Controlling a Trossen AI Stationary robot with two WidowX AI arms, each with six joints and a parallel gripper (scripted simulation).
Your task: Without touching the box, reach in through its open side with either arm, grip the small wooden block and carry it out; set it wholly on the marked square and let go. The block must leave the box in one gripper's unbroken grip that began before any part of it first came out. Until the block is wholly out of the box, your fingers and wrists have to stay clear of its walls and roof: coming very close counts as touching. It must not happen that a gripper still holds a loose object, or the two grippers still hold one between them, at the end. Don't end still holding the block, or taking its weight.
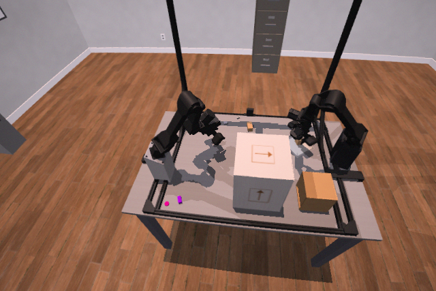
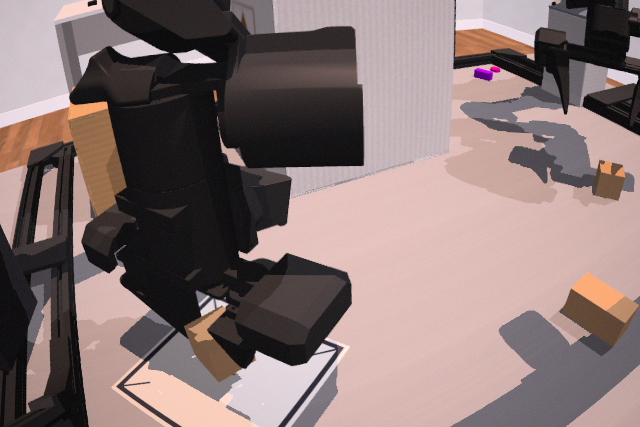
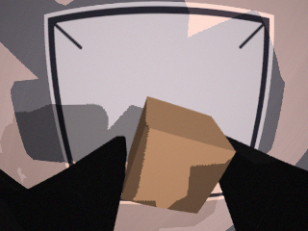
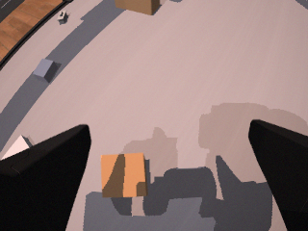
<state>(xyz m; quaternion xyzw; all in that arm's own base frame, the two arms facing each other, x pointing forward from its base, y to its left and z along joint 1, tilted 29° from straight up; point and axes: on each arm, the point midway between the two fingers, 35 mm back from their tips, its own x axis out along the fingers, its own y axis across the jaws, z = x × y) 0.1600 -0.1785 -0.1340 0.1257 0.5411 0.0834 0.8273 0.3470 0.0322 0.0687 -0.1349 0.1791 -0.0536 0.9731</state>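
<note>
The marked square lies 60 mm below my left hand.
</note>
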